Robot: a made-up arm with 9 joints. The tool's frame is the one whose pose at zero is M. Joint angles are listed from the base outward.
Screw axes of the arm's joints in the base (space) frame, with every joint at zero. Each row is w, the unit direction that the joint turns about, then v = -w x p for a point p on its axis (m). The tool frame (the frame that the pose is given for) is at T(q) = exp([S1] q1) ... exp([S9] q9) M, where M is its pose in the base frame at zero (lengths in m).
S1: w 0 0 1 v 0 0 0
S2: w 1 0 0 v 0 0.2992 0.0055
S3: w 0 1 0 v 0.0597 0 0.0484
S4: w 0 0 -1 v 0.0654 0.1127 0
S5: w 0 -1 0 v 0.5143 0 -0.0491
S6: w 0 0 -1 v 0.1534 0.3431 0
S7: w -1 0 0 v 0 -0.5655 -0.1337
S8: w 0 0 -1 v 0.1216 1.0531 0
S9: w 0 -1 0 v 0.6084 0 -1.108
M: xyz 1.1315 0.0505 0.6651 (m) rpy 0 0 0 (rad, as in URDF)
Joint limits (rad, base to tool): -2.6..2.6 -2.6..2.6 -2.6..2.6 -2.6..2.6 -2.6..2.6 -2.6..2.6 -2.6..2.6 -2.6..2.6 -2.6..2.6
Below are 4 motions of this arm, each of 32 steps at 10 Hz.
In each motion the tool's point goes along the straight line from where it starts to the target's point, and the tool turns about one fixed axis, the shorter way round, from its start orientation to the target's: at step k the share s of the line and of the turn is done. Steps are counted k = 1, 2, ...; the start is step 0. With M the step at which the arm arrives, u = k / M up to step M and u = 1 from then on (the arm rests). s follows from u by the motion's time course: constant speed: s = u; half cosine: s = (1 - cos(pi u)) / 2; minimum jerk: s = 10 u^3 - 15 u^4 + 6 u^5.
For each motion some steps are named. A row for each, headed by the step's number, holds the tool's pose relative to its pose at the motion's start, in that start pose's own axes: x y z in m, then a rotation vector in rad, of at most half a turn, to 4 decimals.
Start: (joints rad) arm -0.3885 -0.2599 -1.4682 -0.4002 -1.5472 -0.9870 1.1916 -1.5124 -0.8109
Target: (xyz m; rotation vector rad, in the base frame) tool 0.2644 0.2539 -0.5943 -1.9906 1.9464 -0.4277
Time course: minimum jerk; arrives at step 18
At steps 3, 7, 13, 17, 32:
3: 0.0038 -0.0136 0.0015 0.0391 0.0246 0.0032
7: 0.0323 -0.1140 0.0123 0.3290 0.2066 0.0267
13: 0.0936 -0.3306 0.0357 0.9536 0.5990 0.0774
17: 0.1080 -0.3815 0.0413 1.1007 0.6914 0.0893
32: 0.1082 -0.3821 0.0413 1.1024 0.6924 0.0895

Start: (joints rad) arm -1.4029 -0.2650 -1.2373 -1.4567 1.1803 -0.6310 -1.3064 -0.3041 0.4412
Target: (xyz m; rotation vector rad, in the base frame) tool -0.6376 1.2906 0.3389 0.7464 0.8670 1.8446
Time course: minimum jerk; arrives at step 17
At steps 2, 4, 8, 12, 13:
2: -0.0009 0.0054 0.0012 0.0116 0.0015 0.0035
4: -0.0058 0.0353 0.0076 0.0760 0.0100 0.0230
8: -0.0293 0.1771 0.0380 0.3814 0.0501 0.1157
12: -0.0557 0.3361 0.0722 0.7240 0.0951 0.2196
13: -0.0601 0.3627 0.0779 0.7813 0.1026 0.2369

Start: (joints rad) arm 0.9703 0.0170 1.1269 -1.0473 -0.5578 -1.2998 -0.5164 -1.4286 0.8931
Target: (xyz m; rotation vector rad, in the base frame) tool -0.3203 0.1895 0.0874 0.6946 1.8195 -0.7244
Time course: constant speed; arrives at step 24
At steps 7, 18, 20, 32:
7: -0.1464 -0.0201 0.0256 -0.1963 -0.5136 -0.1487
18: -0.3764 -0.0516 0.0658 -0.5048 -1.3207 -0.3823
20: -0.4183 -0.0573 0.0731 -0.5609 -1.4675 -0.4247
32: -0.5019 -0.0688 0.0877 -0.6730 -1.7610 -0.5097

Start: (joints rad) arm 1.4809 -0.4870 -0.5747 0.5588 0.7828 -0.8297 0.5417 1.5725 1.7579
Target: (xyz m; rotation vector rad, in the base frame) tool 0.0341 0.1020 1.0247 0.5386 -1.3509 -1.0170
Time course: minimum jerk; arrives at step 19
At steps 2, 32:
2: -0.0045 -0.0057 0.0009 -0.0088 0.0125 0.0069
32: -0.4523 -0.5716 0.0880 -0.8853 1.2677 0.6963

